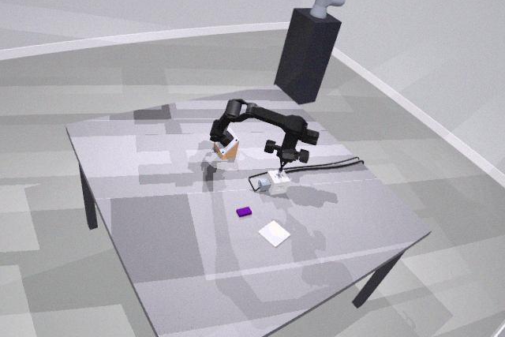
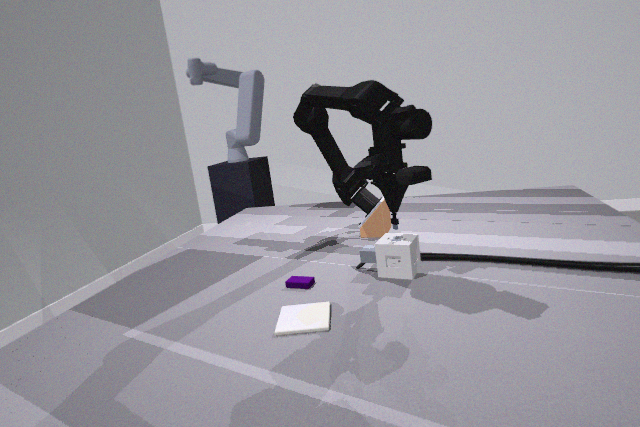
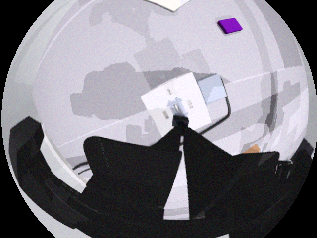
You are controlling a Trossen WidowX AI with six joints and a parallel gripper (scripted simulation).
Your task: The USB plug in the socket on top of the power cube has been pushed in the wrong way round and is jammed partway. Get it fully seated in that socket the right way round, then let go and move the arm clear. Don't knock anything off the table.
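My gripper tip is 20 mm above the small USB plug. Round my gripper tip: USB socket (70 mm below); purple block (70 mm ahead, 210 mm to the right, 130 mm below); flat white tile (220 mm ahead, 150 mm to the right, 130 mm below).
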